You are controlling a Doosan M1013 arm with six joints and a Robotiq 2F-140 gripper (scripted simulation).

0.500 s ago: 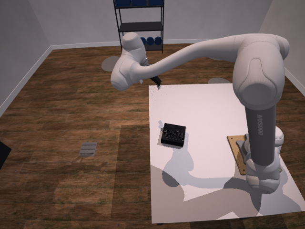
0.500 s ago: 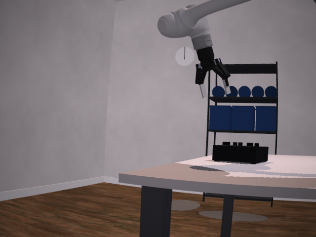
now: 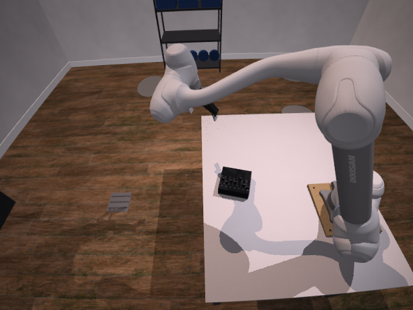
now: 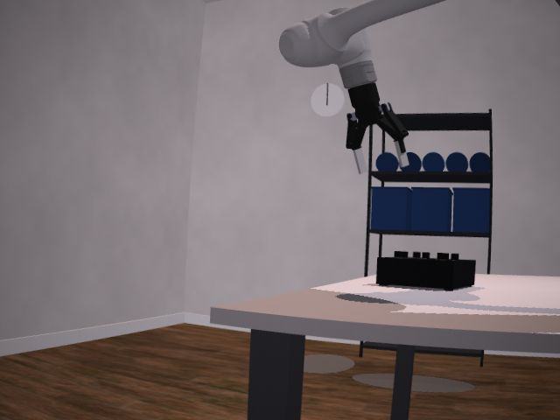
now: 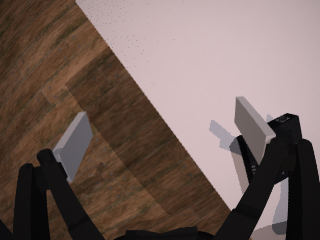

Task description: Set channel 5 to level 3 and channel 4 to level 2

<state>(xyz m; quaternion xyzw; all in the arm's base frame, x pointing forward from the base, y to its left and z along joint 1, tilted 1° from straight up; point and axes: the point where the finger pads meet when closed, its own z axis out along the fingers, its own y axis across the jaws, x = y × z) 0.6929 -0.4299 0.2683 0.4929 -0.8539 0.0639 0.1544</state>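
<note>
My hand is 160 mm past the fader cap, 290 mm to the right of it and 220 mm above it.
</note>
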